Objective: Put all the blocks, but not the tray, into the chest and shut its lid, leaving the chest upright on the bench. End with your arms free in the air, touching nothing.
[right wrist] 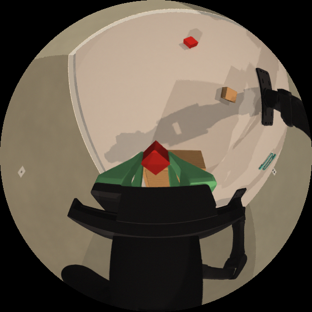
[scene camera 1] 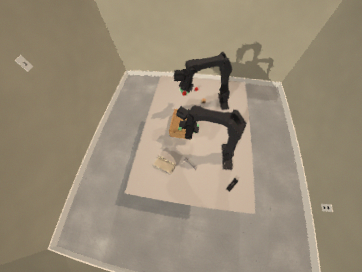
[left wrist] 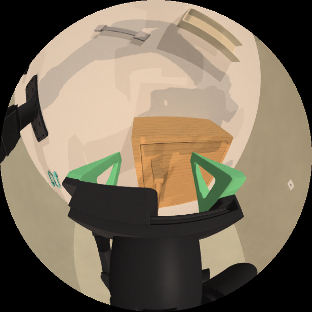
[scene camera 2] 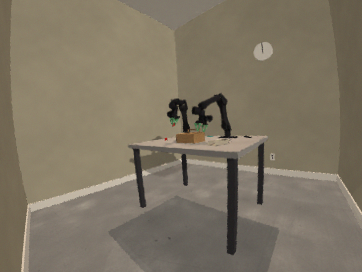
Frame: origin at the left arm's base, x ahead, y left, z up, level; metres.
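Where they show: left gripper, fingertip midpoint: [scene camera 2: 200,131]; right gripper, fingertip midpoint: [scene camera 1: 184,94] [scene camera 2: 173,125]; left arm's base, link origin: [scene camera 1: 226,156] [scene camera 2: 227,137]; right arm's base, link origin: [scene camera 1: 223,101].
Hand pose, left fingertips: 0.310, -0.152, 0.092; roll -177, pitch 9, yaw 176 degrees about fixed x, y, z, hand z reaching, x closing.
Note:
Each offset is from my left fingertips to the centre of the thing, as dx, dy, dz.
The wooden chest @(+0.048, -0.089, -0.032) [scene camera 1: 175,133] [scene camera 2: 187,138] [left wrist: 175,129] [right wrist: 188,158] stands upright; its flat lid [left wrist: 182,175] looks shut, with a wooden handle [left wrist: 159,192] rising from it. My left gripper [scene camera 1: 189,127] [scene camera 2: 201,128] [left wrist: 155,155] is wide open and empty above the chest, its fingers to either side of the handle in the left wrist view. My right gripper [scene camera 1: 183,91] [scene camera 2: 173,121] [right wrist: 155,155] is shut on a red block @(+0.043, -0.296, +0.085) [scene camera 1: 184,93] [scene camera 2: 174,124] [right wrist: 156,155], held in the air. Another red block @(-0.057, -0.517, -0.079) [scene camera 1: 196,89] [scene camera 2: 166,139] [right wrist: 190,42] and an orange-brown block @(-0.130, -0.364, -0.076) [scene camera 1: 203,101] [right wrist: 229,94] lie on the bench. The chest's inside is hidden.
The pale tray @(+0.155, +0.247, -0.076) [scene camera 1: 164,170] [left wrist: 207,40] lies below the chest in scene camera 1. A grey bar-shaped piece @(-0.036, +0.227, -0.088) [scene camera 1: 188,163] [left wrist: 122,33] lies beside it. A small teal item [left wrist: 54,179] [right wrist: 267,161] and a black object @(-0.336, +0.358, -0.085) [scene camera 1: 232,184] lie farther off.

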